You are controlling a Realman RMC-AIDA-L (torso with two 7-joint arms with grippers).
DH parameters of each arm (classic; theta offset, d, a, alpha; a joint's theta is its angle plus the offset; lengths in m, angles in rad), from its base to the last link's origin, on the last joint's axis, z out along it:
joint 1: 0 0.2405 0 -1.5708
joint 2: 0 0 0 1.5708
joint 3: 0 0.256 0 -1.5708
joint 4: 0 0 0 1.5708
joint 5: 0 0.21 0 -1.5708
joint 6: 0 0 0 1.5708
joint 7: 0 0.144 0 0
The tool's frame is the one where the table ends.
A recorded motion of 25 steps. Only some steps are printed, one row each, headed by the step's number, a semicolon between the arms.
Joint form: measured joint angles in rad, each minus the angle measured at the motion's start. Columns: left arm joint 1, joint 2, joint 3, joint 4, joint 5, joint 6, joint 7; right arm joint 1, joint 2, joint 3, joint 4, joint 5, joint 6, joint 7.
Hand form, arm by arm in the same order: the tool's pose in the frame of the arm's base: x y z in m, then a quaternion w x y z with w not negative. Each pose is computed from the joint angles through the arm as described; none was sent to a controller.
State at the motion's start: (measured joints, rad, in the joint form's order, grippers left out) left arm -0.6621 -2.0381 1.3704 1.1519 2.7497 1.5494 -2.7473; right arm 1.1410 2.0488 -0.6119 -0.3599 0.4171 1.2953 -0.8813
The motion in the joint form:
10: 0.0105 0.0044 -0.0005 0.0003 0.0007 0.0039 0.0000; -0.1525 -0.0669 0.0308 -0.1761 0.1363 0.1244 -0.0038
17: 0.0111 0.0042 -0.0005 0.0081 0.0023 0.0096 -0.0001; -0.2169 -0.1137 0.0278 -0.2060 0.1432 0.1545 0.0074
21: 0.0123 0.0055 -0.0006 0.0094 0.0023 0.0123 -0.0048; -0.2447 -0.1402 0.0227 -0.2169 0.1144 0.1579 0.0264
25: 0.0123 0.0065 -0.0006 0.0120 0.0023 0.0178 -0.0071; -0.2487 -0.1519 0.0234 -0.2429 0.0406 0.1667 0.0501
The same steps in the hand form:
10: -0.2310 0.3626 0.0102 0.20967 -0.83351 -0.44119 0.25817; 0.1955 0.4248 0.0071 0.09494 -0.87677 0.47038 0.03159
17: -0.2299 0.3624 0.0110 0.21015 -0.83394 -0.43989 0.25861; 0.2240 0.4199 0.0340 0.11579 -0.86131 0.49390 0.02814
21: -0.2304 0.3621 0.0117 0.21056 -0.83240 -0.44239 0.25897; 0.2418 0.4170 0.0484 0.13399 -0.85010 0.50919 0.00995
25: -0.2302 0.3617 0.0124 0.21004 -0.83170 -0.44338 0.25995; 0.2521 0.4161 0.0598 0.15313 -0.84317 0.51480 -0.02428

